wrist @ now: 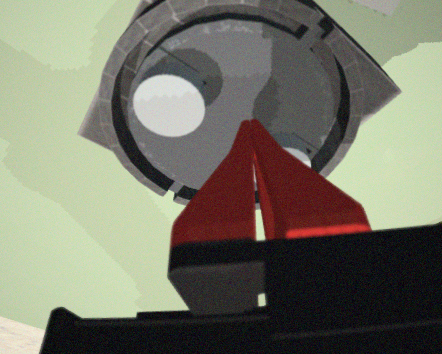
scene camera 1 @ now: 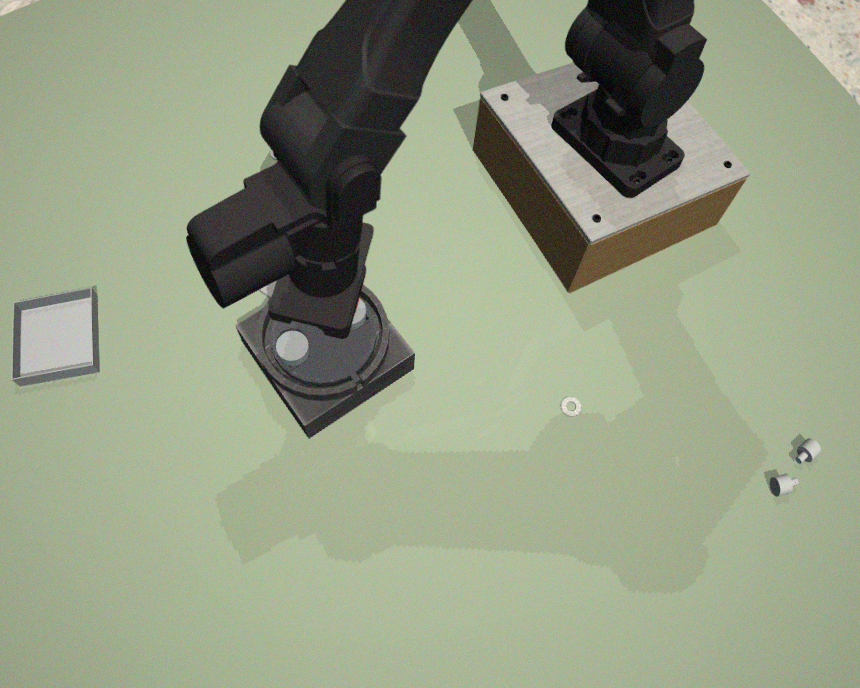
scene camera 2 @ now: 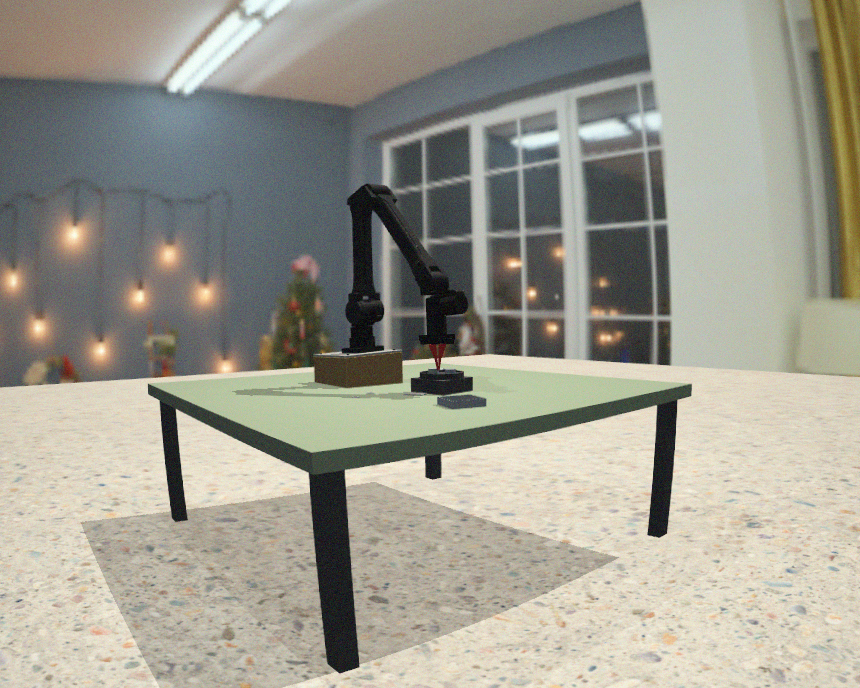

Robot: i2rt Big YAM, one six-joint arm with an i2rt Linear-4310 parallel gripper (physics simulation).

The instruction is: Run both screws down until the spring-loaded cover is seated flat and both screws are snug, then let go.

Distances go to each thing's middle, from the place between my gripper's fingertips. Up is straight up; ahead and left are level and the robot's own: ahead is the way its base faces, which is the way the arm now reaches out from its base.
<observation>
Right now my hand is 1 cm to the right of the round grey cover (wrist: pixel 253 68) and 2 cm above it.
</observation>
